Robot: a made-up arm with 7 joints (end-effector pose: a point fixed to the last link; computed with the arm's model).
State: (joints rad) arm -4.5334 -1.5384 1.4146 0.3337 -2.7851 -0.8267 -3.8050
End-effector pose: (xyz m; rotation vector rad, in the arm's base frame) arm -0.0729 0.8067 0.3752 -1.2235 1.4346 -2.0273
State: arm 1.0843 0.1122 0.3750 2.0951 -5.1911 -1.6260 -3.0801
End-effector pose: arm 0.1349 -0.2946 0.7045 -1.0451 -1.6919 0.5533
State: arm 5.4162 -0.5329 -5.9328 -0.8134 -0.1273 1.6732 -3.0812
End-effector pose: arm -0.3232 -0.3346 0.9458 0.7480 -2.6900 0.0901
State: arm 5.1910 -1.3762 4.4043 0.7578 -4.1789 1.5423 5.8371
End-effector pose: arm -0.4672 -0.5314 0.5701 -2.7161 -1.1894 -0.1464
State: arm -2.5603 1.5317 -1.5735 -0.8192 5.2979 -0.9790 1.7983
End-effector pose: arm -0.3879 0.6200 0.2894 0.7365 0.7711 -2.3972
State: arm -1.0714 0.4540 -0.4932 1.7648 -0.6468 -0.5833 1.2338
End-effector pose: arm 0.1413 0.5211 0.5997 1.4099 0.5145 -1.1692
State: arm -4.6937 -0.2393 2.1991 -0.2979 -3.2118 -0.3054 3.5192
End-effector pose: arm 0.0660 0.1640 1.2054 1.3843 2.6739 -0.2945
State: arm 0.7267 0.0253 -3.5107 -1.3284 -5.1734 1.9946 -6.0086
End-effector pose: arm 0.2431 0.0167 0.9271 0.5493 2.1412 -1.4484
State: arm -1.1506 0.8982 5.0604 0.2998 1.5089 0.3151 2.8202
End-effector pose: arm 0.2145 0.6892 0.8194 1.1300 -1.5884 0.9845
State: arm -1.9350 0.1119 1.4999 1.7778 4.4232 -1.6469 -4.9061
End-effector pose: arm 0.2855 0.0323 0.7468 -1.2825 0.9826 1.5366
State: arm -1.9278 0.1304 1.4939 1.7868 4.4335 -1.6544 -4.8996
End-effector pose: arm 0.2821 0.0377 0.7470 -1.2988 1.0193 1.5246
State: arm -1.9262 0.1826 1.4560 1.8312 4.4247 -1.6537 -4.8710
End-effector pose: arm 0.2721 0.0630 0.7358 -1.3313 1.1033 1.5690
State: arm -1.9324 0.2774 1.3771 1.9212 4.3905 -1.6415 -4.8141
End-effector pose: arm 0.2519 0.1082 0.7062 -1.3757 1.2651 1.6759
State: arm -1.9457 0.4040 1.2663 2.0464 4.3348 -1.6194 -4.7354
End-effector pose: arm 0.2208 0.1567 0.6582 -1.4066 1.5194 1.8053
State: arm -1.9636 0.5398 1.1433 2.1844 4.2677 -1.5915 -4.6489
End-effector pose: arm 0.1836 0.1896 0.6025 -1.3928 1.8446 1.8994
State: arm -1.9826 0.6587 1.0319 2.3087 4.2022 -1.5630 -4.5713
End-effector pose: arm 0.1493 0.2015 0.5554 1.2874 -2.1021 -1.8674
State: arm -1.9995 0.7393 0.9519 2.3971 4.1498 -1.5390 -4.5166
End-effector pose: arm 0.1250 0.2009 0.5261 1.1166 -2.1512 -1.7110
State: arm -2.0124 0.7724 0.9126 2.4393 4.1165 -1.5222 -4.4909
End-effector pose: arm 0.1128 0.1978 0.5135 1.0350 -2.1641 -1.6501
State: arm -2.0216 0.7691 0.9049 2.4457 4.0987 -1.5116 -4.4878
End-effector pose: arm 0.1095 0.1961 0.5111 1.0201 -2.1470 -1.6659
